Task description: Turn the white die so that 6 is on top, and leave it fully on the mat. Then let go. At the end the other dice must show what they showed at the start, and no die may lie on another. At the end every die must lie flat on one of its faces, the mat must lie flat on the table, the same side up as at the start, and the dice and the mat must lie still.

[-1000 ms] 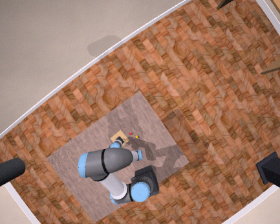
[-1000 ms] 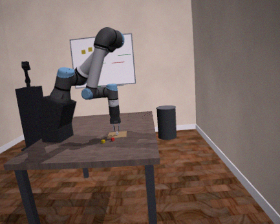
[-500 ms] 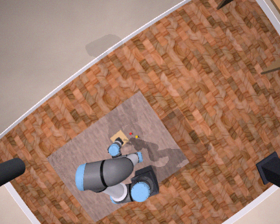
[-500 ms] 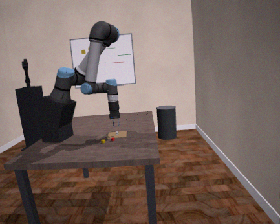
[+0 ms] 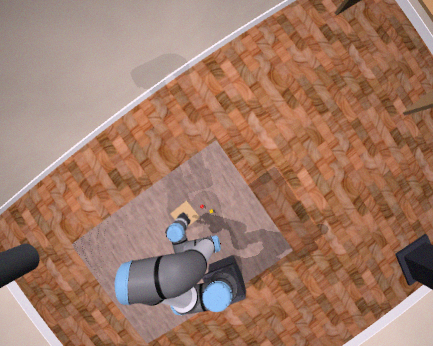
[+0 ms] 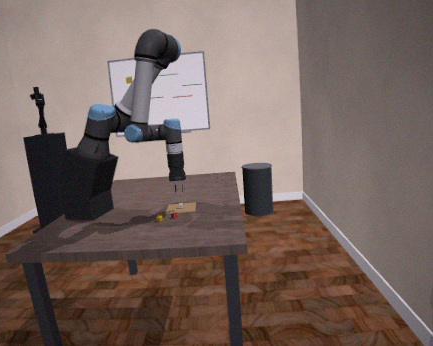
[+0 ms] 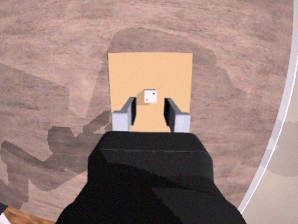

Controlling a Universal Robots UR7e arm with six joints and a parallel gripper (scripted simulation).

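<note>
My gripper is now 9 cm above the white die. Also, from my hand: yellow die 17 cm to the right, 9 cm below, 6 cm behind; red die 13 cm to the right, 9 cm below; tan mat 10 cm below.
</note>
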